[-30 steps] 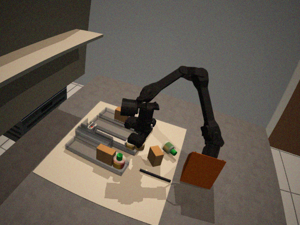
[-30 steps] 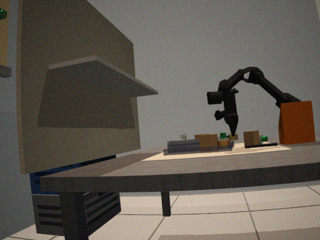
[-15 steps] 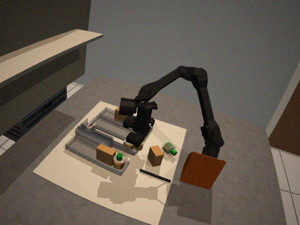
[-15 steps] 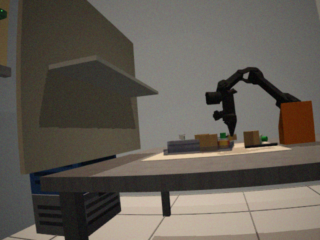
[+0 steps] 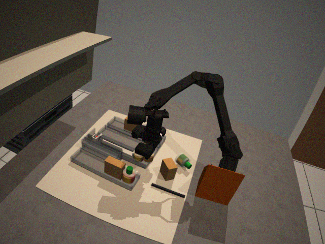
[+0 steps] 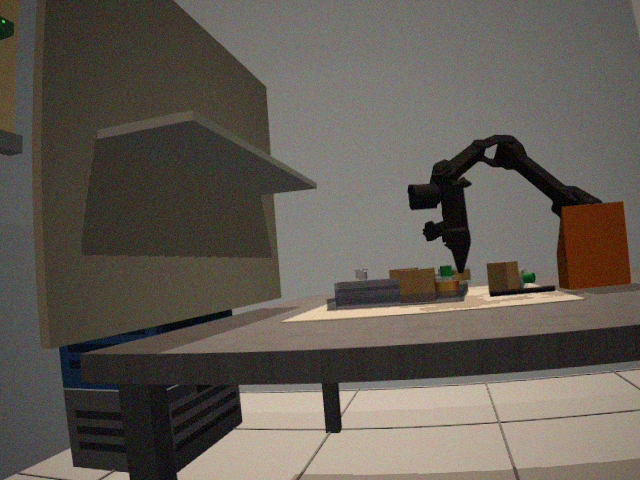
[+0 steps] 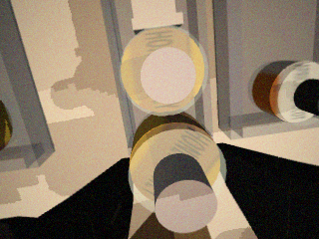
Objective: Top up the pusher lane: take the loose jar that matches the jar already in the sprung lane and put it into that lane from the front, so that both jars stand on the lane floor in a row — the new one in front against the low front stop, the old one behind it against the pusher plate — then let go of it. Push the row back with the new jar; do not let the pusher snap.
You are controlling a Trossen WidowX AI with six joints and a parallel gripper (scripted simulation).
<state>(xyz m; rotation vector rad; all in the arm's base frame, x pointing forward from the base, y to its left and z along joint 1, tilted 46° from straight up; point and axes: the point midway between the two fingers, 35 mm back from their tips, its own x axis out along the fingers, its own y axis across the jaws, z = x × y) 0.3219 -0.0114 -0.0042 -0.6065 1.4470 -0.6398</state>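
Now: the sprung lane 17 cm ahead of my gripper tip, 1 cm to the left of it and 3 cm below it. The rest, counted from my gripper tip: black bar (13 cm behind, 10 cm to the left, 5 cm below).
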